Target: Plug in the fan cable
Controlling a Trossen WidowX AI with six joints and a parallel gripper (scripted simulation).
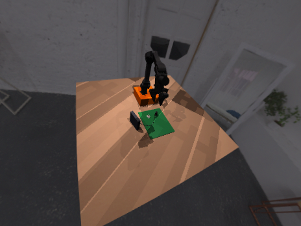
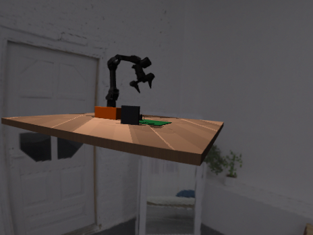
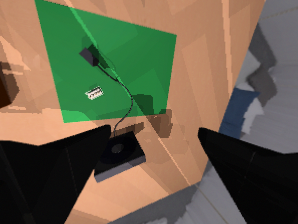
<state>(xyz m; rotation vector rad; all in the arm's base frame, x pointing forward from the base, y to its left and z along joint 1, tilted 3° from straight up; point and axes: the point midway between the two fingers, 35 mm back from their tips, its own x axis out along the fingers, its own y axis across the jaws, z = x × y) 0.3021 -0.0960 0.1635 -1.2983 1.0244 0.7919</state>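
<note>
The black plug lies 210 mm below my gripper tip, 80 mm to the left of it and 50 mm behind it. From my gripper tip the other things lie so: green board (240 mm below, 30 mm to the left, 20 mm ahead); black fan (170 mm below, 150 mm to the right, 40 mm behind); white header (230 mm below, 60 mm behind).
</note>
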